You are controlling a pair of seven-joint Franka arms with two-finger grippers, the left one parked.
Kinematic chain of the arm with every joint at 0, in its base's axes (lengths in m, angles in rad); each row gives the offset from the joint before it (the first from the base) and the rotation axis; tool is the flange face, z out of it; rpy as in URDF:
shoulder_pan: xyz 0 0 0.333 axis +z
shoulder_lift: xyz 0 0 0 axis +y
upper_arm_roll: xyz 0 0 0.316 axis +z
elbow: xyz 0.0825 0 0 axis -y
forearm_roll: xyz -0.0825 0 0.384 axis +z
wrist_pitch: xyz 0 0 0 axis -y
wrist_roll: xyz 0.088 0 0 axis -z
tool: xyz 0 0 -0.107 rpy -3.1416 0 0
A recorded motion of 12 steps. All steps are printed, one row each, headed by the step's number.
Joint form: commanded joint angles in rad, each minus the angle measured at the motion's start. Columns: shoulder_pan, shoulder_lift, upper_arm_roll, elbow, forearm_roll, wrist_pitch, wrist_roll.
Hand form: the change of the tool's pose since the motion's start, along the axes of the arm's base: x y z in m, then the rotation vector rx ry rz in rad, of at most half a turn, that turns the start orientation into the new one. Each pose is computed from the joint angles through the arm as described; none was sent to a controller.
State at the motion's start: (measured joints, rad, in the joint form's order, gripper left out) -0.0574 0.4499 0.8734 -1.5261 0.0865 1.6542 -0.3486
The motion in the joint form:
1: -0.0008 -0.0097 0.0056 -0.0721 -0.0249 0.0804 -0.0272
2: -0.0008 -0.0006 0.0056 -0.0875 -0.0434 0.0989 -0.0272
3: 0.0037 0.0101 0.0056 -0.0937 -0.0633 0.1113 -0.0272
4: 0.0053 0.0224 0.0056 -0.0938 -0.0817 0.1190 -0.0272
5: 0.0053 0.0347 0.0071 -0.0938 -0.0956 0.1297 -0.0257
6: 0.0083 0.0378 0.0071 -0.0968 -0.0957 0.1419 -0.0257
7: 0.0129 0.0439 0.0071 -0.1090 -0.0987 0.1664 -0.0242
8: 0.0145 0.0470 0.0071 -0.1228 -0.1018 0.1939 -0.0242
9: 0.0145 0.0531 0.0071 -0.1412 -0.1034 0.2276 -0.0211
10: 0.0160 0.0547 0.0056 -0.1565 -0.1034 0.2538 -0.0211
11: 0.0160 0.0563 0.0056 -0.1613 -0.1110 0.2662 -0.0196
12: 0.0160 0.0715 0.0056 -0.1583 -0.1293 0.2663 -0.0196
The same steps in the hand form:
1: -0.0083 0.0056 -0.0218 -0.0003 -0.0380 0.0275
2: -0.0078 0.0055 -0.0320 -0.0094 -0.0445 0.0314
3: -0.0076 0.0071 -0.0394 -0.0167 -0.0526 0.0400
4: -0.0053 0.0072 -0.0451 -0.0219 -0.0590 0.0450
5: -0.0029 0.0076 -0.0501 -0.0223 -0.0640 0.0458
6: -0.0034 0.0098 -0.0520 -0.0163 -0.0673 0.0454
7: -0.0052 0.0133 -0.0585 -0.0102 -0.0716 0.0452
8: -0.0062 0.0155 -0.0640 -0.0030 -0.0800 0.0429
9: -0.0071 0.0172 -0.0724 0.0052 -0.0849 0.0351
10: -0.0085 0.0186 -0.0781 0.0116 -0.0907 0.0313
11: -0.0081 0.0189 -0.0802 0.0120 -0.0995 0.0304
12: -0.0056 0.0181 -0.0863 0.0053 -0.0998 0.0371

